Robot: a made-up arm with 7 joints. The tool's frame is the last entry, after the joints.
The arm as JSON. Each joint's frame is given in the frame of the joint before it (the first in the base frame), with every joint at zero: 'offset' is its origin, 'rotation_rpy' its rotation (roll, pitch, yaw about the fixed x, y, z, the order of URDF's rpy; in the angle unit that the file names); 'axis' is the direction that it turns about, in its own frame. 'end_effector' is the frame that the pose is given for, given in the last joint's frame.
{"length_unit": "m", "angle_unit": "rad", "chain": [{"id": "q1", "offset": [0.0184, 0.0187, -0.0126], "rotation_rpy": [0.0, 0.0, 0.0], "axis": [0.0, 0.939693, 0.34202]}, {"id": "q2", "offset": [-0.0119, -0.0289, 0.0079], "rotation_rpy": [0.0, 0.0, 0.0], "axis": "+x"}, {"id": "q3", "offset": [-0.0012, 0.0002, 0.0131], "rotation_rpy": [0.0, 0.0, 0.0], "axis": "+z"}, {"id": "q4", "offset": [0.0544, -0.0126, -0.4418], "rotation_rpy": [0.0, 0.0, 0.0], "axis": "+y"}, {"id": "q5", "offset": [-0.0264, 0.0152, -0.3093], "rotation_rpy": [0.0, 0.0, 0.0], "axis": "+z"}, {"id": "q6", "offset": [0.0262, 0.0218, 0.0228], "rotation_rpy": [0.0, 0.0, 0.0], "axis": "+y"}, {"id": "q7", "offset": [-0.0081, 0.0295, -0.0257], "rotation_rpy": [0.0, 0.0, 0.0], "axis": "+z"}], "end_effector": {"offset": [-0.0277, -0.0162, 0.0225], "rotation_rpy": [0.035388, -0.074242, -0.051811]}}
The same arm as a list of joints. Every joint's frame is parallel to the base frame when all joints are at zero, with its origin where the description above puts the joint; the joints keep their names.
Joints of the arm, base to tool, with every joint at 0 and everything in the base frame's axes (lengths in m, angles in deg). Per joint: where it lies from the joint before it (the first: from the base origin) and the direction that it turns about. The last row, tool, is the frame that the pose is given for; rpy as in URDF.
q1: xyz 0.0184 0.0187 -0.0126 axis 0 0.9397 0.342
q2: xyz -0.0119 -0.0289 0.0079 axis +x
q3: xyz -0.0012 0.0002 0.0131 axis +z
q4: xyz 0.0544 -0.0126 -0.4418 axis +y
q5: xyz -0.0264 0.0152 -0.3093 axis +z
q6: xyz 0.0262 0.0218 0.0228 axis +y
q7: xyz -0.0081 0.0295 -0.0257 axis +z
tool: xyz -0.0277 -0.0162 0.0225 rpy 2.03 -4.25 -2.97

